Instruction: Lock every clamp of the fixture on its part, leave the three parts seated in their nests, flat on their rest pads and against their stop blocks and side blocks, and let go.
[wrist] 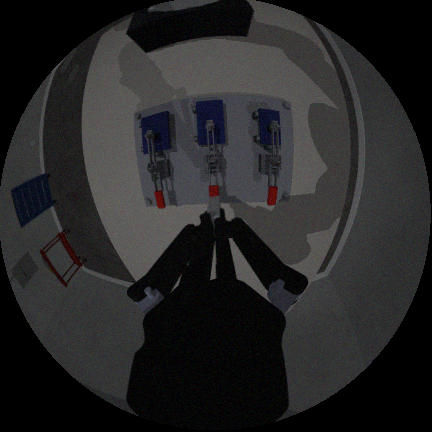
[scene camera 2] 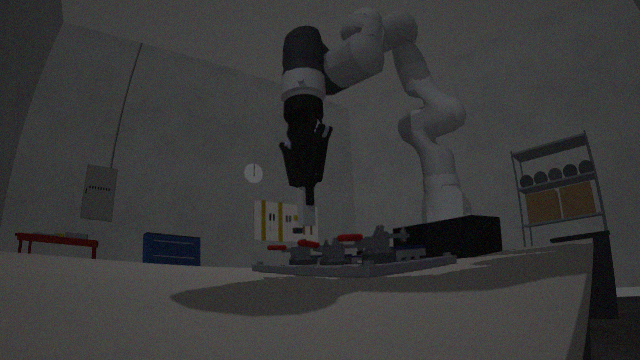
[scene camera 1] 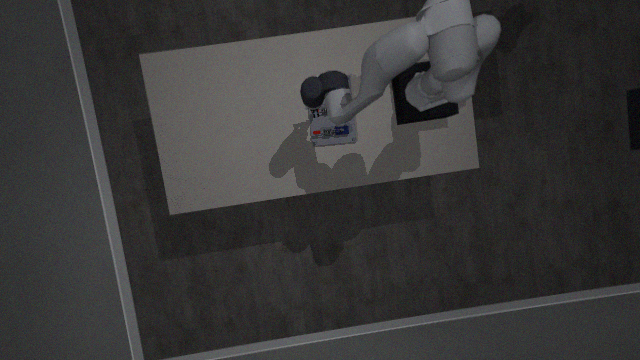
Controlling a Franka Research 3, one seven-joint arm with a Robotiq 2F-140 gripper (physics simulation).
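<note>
The grey fixture plate lies on the table with three blue parts, left, middle and right in the wrist view. Each part has a clamp whose arm reaches over it. The clamps end in red handles, left, middle and right. My gripper is shut and empty, pointing down above the handle side of the plate, in line with the middle handle and partly covering it. Whether each clamp is locked, and the exact contact with pads and blocks, cannot be told.
The black robot base block stands on the table beyond the parts. In scene camera 1 the arm hides part of the fixture. A red bench, a blue cabinet and a shelf rack stand farther away.
</note>
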